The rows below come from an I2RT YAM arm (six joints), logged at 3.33 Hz.
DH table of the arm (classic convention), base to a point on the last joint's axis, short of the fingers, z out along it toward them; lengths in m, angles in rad. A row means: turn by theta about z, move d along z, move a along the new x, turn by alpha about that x. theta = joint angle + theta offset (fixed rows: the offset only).
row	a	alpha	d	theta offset
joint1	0.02	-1.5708	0.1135	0
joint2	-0.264	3.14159	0	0
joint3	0.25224	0	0	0.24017
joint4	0.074	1.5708	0	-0.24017
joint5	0	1.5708	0	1.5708
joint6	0	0	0.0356	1.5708
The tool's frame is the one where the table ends.
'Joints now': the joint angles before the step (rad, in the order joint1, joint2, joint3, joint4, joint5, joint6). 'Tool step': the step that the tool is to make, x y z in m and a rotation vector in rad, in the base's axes. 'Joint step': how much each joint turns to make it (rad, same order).
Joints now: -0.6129, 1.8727, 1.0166, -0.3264, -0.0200, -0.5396
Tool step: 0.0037, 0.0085, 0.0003, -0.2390, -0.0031, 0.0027
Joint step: 0.0466, -0.0327, -0.0789, 0.1859, 0.1958, -0.0480
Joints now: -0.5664, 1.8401, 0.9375, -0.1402, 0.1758, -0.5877
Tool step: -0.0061, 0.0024, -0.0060, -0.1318, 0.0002, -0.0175
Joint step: 0.0073, -0.0123, -0.0753, 0.1423, 0.1074, -0.0401
